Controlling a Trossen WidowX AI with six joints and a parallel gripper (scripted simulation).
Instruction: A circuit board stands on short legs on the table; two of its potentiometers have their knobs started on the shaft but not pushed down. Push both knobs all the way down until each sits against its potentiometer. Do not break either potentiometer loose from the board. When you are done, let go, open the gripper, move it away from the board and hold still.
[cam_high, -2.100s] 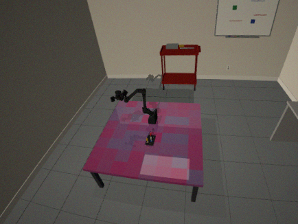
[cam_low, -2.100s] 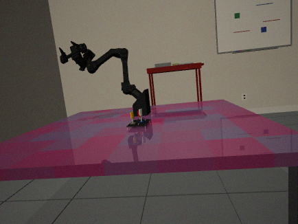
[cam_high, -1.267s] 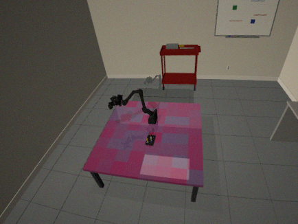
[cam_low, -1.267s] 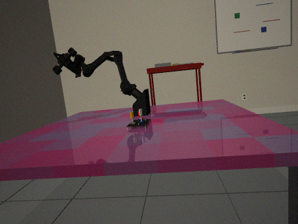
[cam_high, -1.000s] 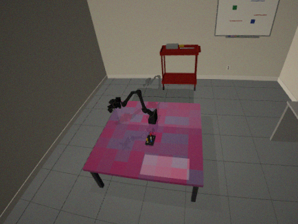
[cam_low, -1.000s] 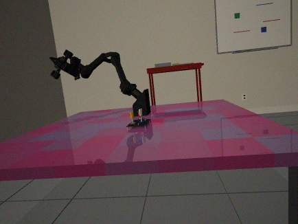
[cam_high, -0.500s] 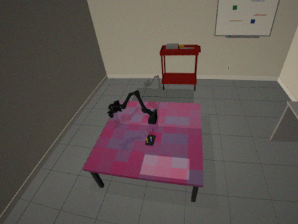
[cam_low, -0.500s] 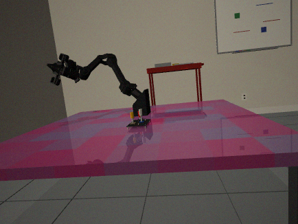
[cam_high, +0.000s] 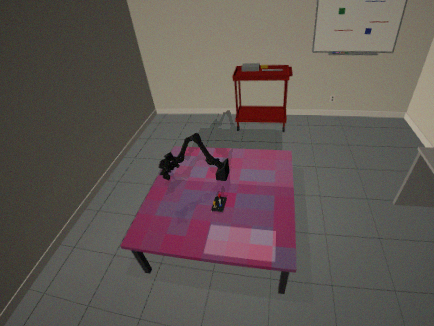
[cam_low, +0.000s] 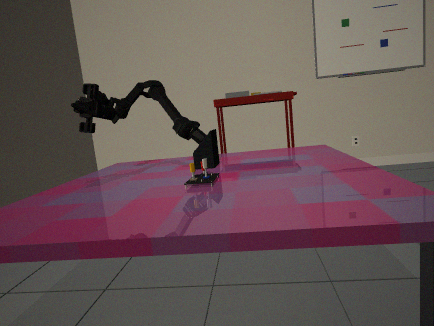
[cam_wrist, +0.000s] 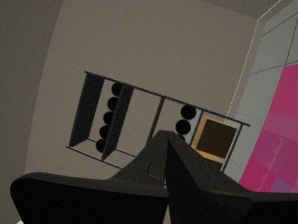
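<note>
The red knob lies 2 cm behind my gripper tip, 45 cm to the left of it and 27 cm below it.
</note>
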